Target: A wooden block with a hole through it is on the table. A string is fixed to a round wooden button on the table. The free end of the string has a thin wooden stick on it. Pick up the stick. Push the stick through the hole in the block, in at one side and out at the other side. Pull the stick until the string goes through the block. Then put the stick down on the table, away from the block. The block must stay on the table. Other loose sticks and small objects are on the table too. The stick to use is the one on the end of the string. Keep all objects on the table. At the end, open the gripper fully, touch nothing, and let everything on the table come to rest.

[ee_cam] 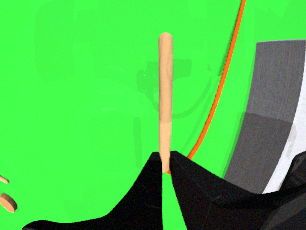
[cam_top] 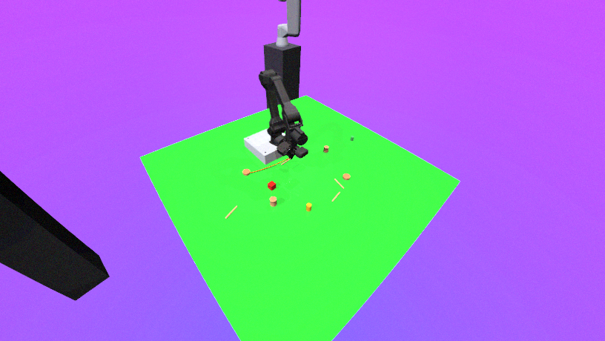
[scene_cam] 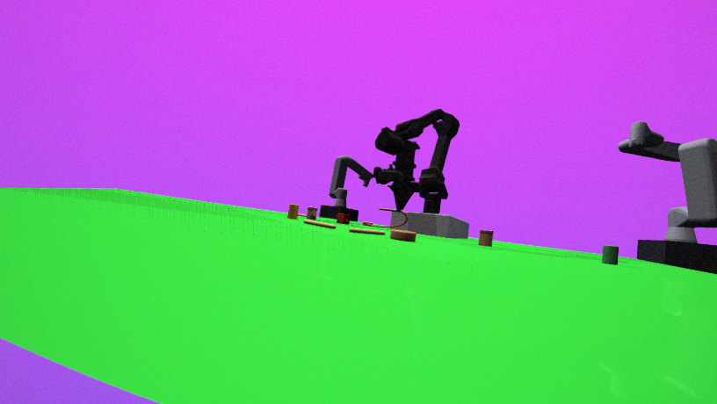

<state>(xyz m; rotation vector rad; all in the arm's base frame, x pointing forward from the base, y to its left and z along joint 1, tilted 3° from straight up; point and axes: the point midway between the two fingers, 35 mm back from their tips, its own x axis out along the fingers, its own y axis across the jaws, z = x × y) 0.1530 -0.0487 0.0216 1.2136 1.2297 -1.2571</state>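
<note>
Right now the red block is 3 cm ahead of my gripper tip, 18 cm to the right of it and 4 cm below it. Also, from my gripper tip: round wooden button: 14 cm behind, 19 cm to the right, 5 cm below; then thin wooden stick: 1 cm to the right; then tan cylinder: 11 cm ahead, 24 cm to the right, 4 cm below.
</note>
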